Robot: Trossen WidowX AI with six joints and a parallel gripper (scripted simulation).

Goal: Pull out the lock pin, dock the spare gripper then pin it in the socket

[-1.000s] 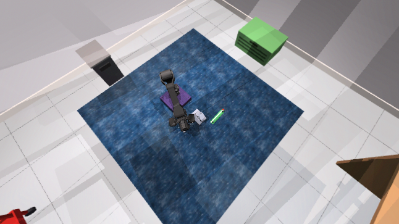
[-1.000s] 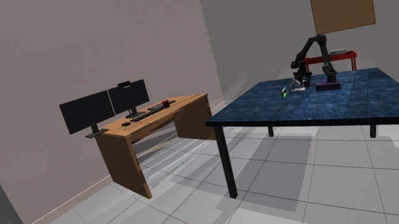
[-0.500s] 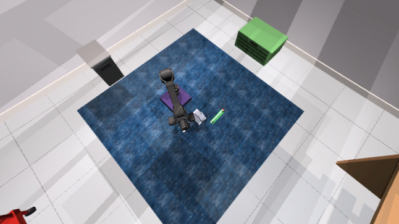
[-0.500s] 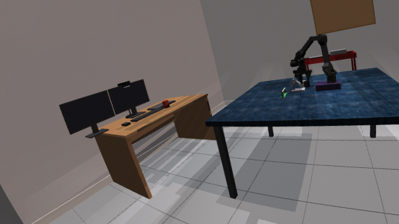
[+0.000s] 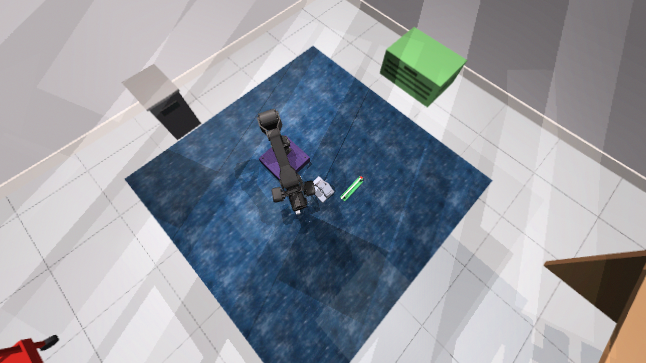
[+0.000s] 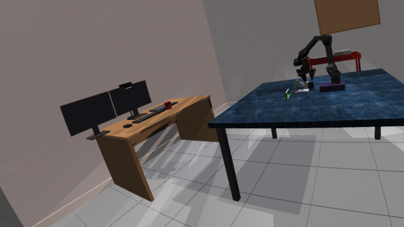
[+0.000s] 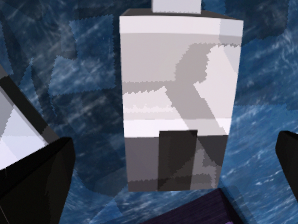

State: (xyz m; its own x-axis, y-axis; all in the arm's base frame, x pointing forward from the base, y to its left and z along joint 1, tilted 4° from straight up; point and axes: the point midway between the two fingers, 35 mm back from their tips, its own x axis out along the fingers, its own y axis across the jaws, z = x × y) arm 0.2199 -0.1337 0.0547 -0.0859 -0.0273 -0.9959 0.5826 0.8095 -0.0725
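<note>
The spare gripper is 20 mm ahead of my gripper tip, 10 mm to the right of it and 30 mm below it. Also, from my gripper tip: mount: 80 mm ahead, 120 mm to the left, 10 mm below; then green rest: 170 mm ahead, 220 mm to the left, 40 mm below.
</note>
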